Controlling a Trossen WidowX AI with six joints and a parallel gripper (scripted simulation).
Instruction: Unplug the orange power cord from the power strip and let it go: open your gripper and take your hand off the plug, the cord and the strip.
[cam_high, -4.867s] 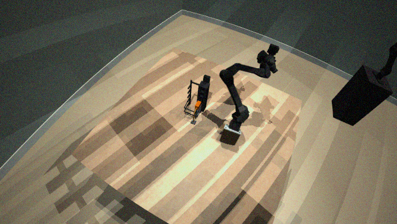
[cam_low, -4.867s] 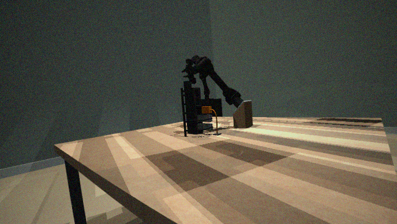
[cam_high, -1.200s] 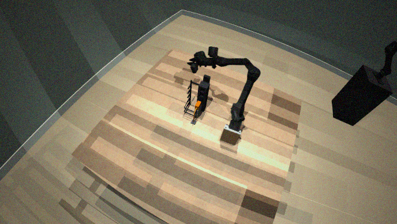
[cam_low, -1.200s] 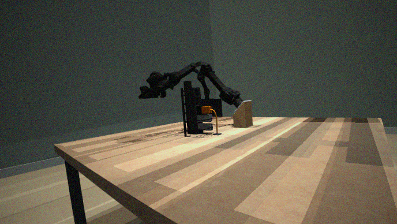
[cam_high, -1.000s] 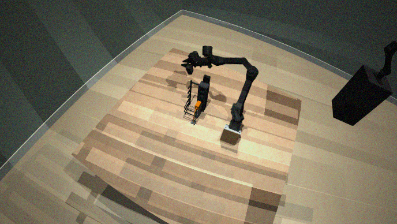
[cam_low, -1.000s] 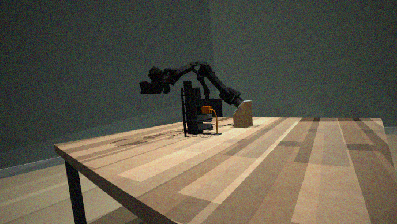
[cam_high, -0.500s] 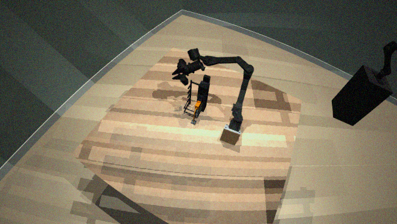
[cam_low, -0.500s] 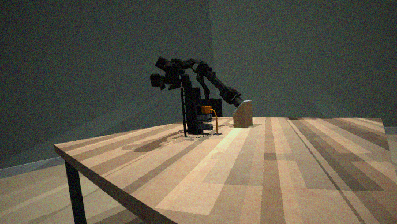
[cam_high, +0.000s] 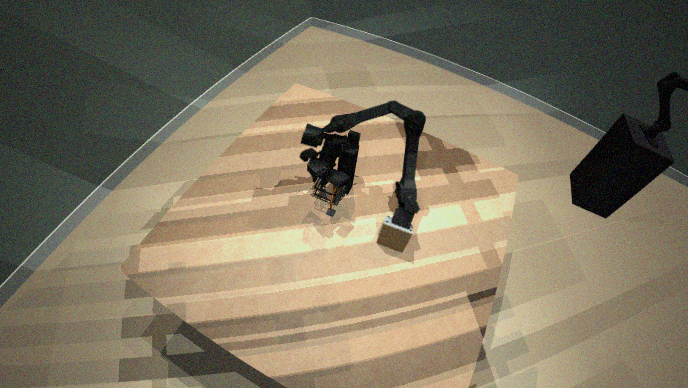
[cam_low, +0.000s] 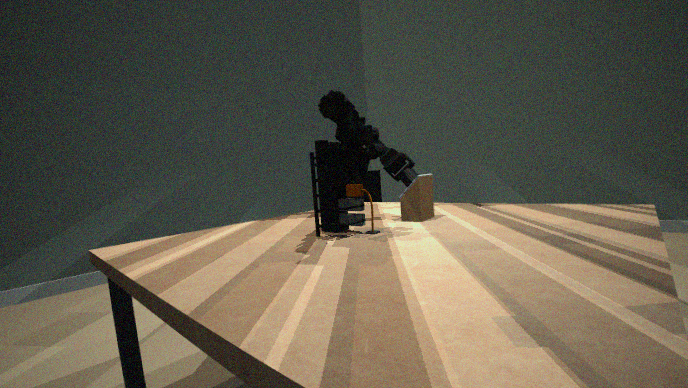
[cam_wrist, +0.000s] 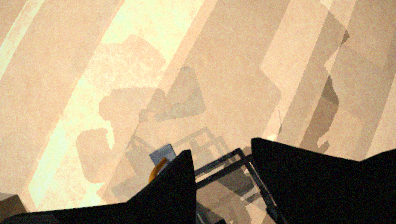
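Right now the orange plug is 50 mm behind my gripper tip, 80 mm to the right of it and 20 mm below it.
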